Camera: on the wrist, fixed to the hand. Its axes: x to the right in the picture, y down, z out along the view.
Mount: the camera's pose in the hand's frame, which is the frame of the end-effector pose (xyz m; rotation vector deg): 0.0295 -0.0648 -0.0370 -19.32 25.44 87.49
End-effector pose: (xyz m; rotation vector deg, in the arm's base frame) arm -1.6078 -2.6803 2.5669 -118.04 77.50 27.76
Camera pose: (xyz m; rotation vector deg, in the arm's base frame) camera -1.5378 -2.7069 2.5957 44.90 -152.69 -43.23
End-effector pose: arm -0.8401 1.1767 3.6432 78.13 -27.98 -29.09
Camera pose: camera -0.7981 1.1794 3.5749 25.98 -48.79 52.11
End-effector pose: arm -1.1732 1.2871 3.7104 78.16 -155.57 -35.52
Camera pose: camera -1.1341 1.2173 3.7164 -37.60 -126.35 -24.50
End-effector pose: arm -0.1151 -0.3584 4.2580 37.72 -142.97 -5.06
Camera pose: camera -0.0887 -0.4265 4.2912 -71.40 -106.48 10.62
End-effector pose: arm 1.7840 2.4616 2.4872 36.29 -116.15 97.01
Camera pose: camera 1.7995 2.4859 2.5621 84.02 120.33 -84.81
